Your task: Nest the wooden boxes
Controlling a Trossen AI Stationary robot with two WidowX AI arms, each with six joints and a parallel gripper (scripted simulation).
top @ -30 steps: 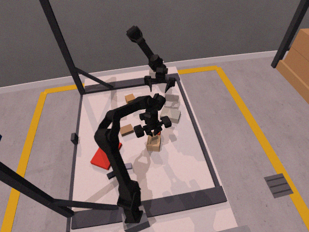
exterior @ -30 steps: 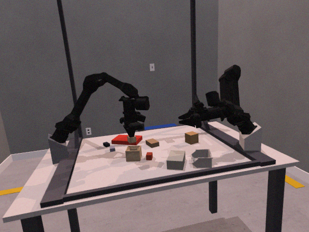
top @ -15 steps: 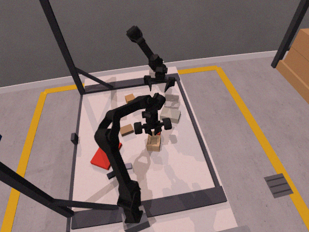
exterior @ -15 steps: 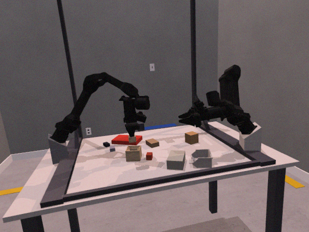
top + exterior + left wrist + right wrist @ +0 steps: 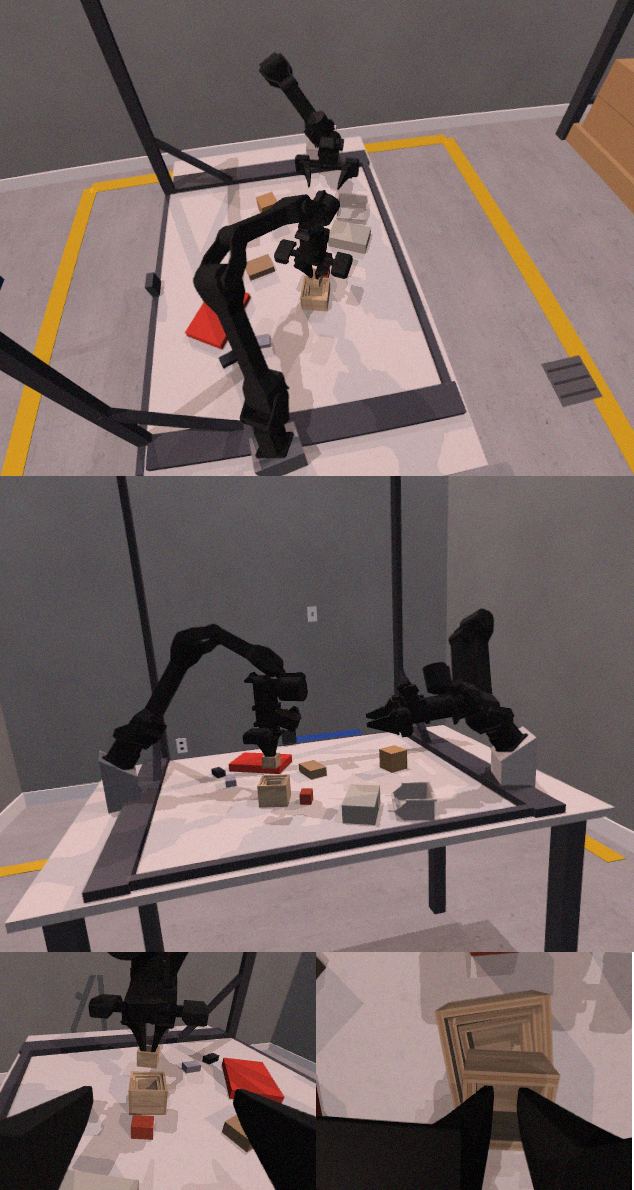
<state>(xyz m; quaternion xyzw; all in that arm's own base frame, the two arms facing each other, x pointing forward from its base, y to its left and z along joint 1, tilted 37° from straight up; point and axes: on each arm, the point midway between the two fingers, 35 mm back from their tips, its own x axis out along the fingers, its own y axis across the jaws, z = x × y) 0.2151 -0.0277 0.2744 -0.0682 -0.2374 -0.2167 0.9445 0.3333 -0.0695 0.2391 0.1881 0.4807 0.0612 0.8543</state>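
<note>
The red cube lies 10 mm ahead of my right hand, 80 mm to the left of it and 130 mm below it. From my right hand the other things lie so: grey closed block 80 mm ahead, 220 mm to the left, 120 mm below; then red slab 260 mm behind, 80 mm to the right, 130 mm below; then flat brown block 180 mm behind, 90 mm to the left, 130 mm below.
</note>
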